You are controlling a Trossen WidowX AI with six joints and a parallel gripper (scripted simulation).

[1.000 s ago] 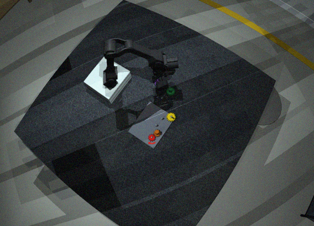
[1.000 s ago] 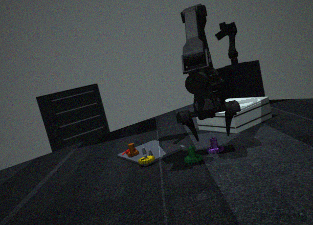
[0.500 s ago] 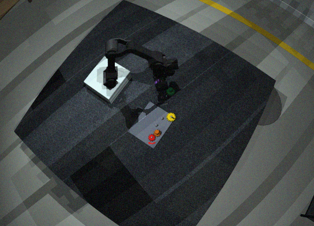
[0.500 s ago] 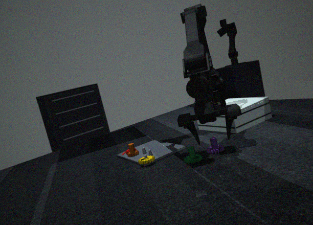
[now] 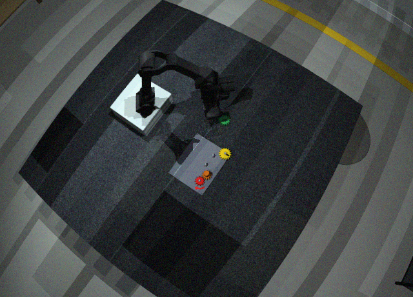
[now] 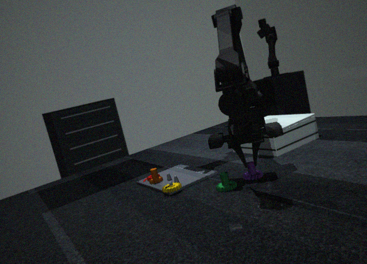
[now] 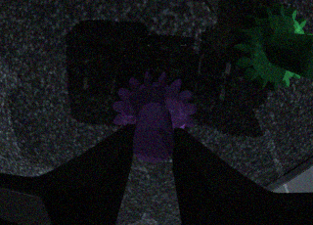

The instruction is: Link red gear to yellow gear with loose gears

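Right now my gripper tip is 22 cm to the left of the orange gear and 21 cm short of it. From my gripper tip the other things lie so: purple gear (1 cm below); then yellow gear (20 cm ahead, 10 cm to the right, 1 cm below); then green gear (9 cm ahead, 1 cm to the left, 1 cm below).
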